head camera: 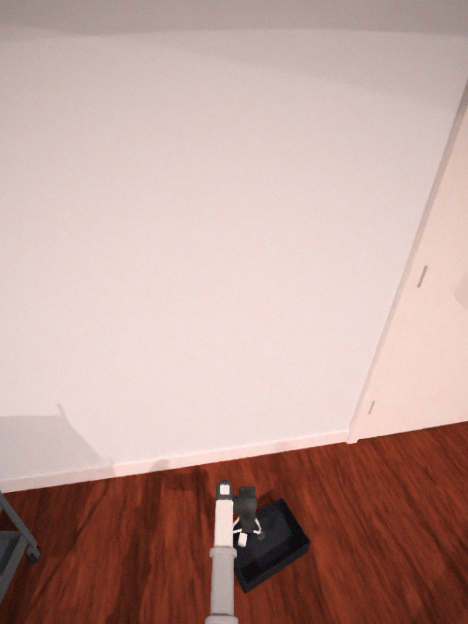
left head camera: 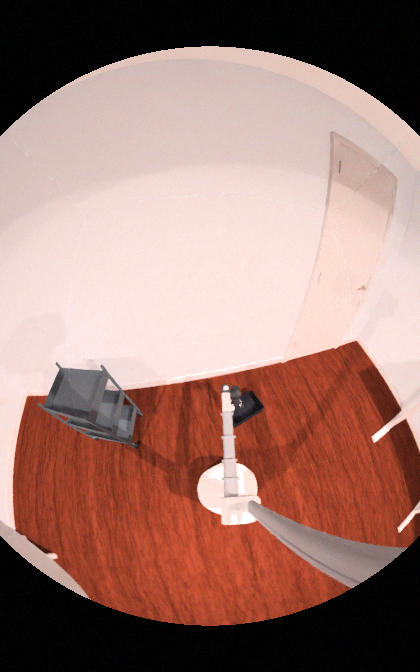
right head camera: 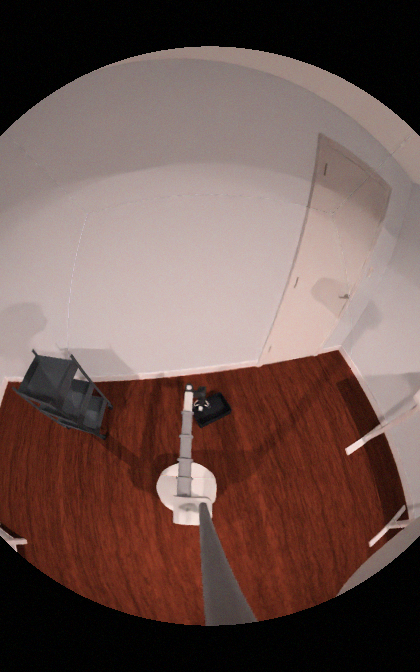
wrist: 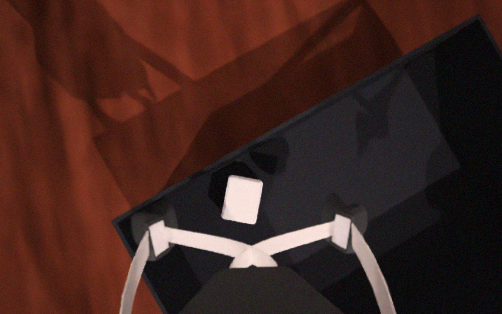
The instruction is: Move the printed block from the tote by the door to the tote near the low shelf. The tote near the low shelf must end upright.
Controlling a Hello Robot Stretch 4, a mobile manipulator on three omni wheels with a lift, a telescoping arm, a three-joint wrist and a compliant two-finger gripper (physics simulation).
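Frame: origin at the robot's base, x ahead, y left, z up, level; centimetres.
Where they show: gripper, fingertip midpoint: [head camera: 244, 536] [wrist: 249, 216].
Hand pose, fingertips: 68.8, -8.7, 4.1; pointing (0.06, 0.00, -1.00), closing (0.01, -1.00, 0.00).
Note:
After its pixels a point has its place, as x, y, z.
The printed block [head camera: 242, 539] @(69.2, -8.0, 0.5) [right head camera: 200, 408] [wrist: 242, 199] @(69.8, -8.2, 0.5) is a small white block inside the black tote [head camera: 284, 562] @(59.9, -24.1, 4.0) [left head camera: 254, 406] [right head camera: 217, 411] [wrist: 310, 165] @(72.7, -15.0, -2.4) by the door, close to one long wall. The tote stands upright on the floor. My gripper [head camera: 247, 531] @(68.8, -8.7, 4.1) [right head camera: 201, 403] [wrist: 249, 216] @(68.8, -8.7, 4.1) is open above the tote. In the wrist view the block shows slightly beyond the line between the fingertips, left of the middle, and touches neither finger. How far the fingertips are above it is hard to tell. The tote near the low shelf is not identifiable in these views.
A dark grey cart [head camera: 7, 546] @(60.8, 82.0, 10.5) [left head camera: 80, 387] [right head camera: 47, 377] stands left of the arm near the wall. The closed door [head camera: 428, 352] @(123.8, -93.4, 58.8) [left head camera: 345, 260] [right head camera: 317, 250] is at the right. White legs [left head camera: 392, 427] [right head camera: 367, 441] stand at the right edge. The wall is behind the tote.

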